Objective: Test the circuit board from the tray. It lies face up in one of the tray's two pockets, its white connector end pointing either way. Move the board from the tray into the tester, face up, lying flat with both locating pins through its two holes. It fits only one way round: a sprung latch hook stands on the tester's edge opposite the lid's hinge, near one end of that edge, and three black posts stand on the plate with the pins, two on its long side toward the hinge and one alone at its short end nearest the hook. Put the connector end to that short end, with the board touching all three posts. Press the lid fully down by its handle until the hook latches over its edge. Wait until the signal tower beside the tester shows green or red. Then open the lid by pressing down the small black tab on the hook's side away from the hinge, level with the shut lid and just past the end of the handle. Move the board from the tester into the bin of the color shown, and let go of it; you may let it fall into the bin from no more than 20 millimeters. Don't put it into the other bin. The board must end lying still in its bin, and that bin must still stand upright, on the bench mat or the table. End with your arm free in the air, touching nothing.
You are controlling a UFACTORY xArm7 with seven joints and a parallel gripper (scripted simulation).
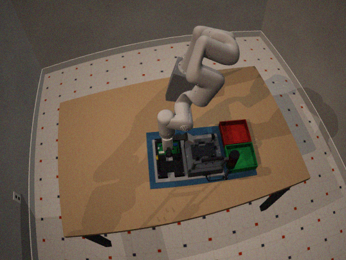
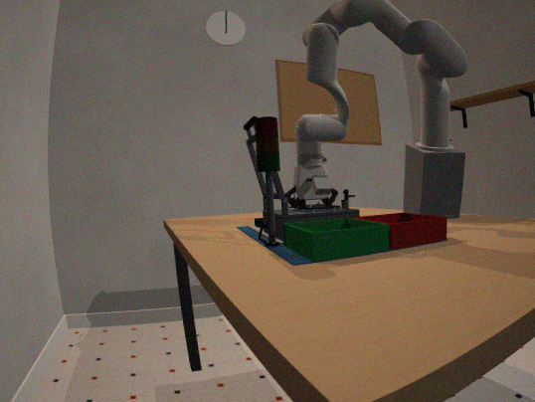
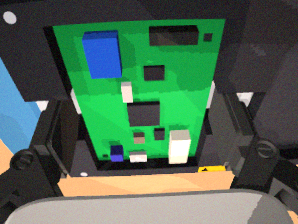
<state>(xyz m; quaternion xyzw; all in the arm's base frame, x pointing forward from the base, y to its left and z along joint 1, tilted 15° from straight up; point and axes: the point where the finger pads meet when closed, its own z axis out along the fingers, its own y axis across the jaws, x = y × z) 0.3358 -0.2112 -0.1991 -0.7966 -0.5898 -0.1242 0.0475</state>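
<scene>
Now: hand right at the green circuit board. From my hand the other things lie so: red bin (6 cm ahead, 37 cm to the left, 1 cm below); then latch hook (6 cm ahead, 22 cm to the left, 6 cm above); then tester lid (22 cm ahead, 11 cm to the left, 16 cm above).
</scene>
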